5 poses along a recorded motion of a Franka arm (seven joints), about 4.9 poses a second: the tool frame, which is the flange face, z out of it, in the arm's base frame.
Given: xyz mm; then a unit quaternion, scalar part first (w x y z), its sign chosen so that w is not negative.
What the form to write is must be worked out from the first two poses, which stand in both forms.
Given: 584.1 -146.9 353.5 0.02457 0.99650 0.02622 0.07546
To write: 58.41 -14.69 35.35 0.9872 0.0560 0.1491 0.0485 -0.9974 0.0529
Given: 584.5 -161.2 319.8 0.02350 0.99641 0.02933 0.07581
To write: 58.45 -16.12 31.98 0.9868 0.0620 0.1497 0.0549 -0.9972 0.0513
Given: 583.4 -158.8 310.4 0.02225 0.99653 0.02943 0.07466
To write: 58.34 -15.88 31.04 0.9871 0.0620 0.1475 0.0553 -0.9973 0.0487
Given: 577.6 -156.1 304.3 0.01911 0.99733 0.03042 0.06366
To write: 57.76 -15.61 30.43 0.9900 0.0631 0.1258 0.0582 -0.9974 0.0420
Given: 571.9 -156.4 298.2 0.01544 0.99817 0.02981 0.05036
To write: 57.19 -15.64 29.82 0.9932 0.0611 0.0996 0.0580 -0.9977 0.0338
